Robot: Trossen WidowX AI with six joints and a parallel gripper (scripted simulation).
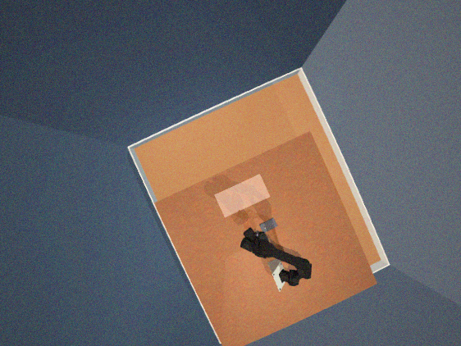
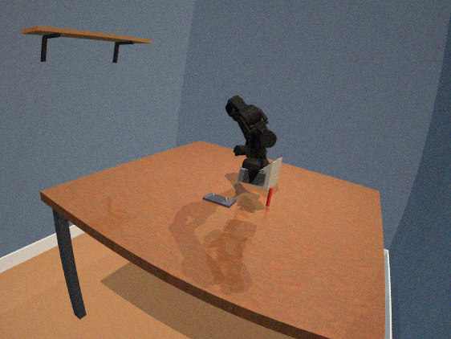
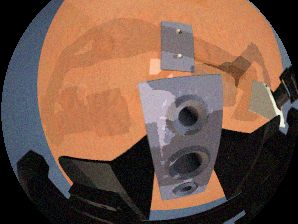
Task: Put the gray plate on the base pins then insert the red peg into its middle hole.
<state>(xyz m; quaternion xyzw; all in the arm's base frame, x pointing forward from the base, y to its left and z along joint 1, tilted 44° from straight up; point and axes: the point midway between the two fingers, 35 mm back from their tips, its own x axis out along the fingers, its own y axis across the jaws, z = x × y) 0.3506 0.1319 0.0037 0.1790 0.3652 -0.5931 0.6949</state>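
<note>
My gripper tip is 13 cm to the left of the gray base, 12 cm above it and 1 cm past it. Also, from my gripper tip: red peg 13 cm behind, 9 cm below, 4 cm to the left; gray plate 3 cm above.
</note>
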